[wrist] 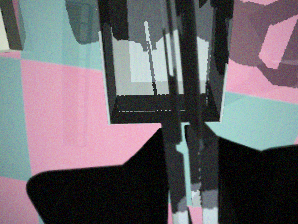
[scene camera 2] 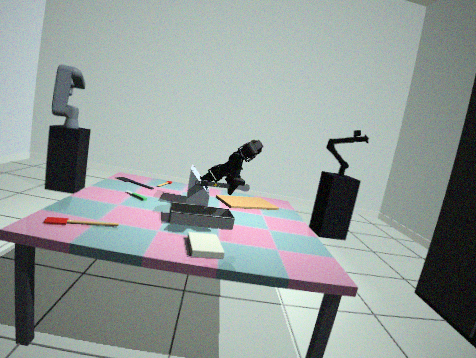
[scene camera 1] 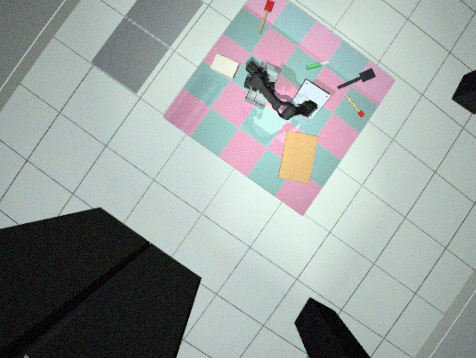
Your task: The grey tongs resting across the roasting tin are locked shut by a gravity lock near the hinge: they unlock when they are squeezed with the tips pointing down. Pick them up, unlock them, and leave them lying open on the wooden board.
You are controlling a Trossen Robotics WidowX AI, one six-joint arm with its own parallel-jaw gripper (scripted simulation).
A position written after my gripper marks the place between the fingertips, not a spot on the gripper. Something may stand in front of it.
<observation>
In view: my gripper (wrist: 174, 132), a cream block (scene camera 2: 202, 245) and a wooden board (scene camera 1: 299, 151).
</observation>
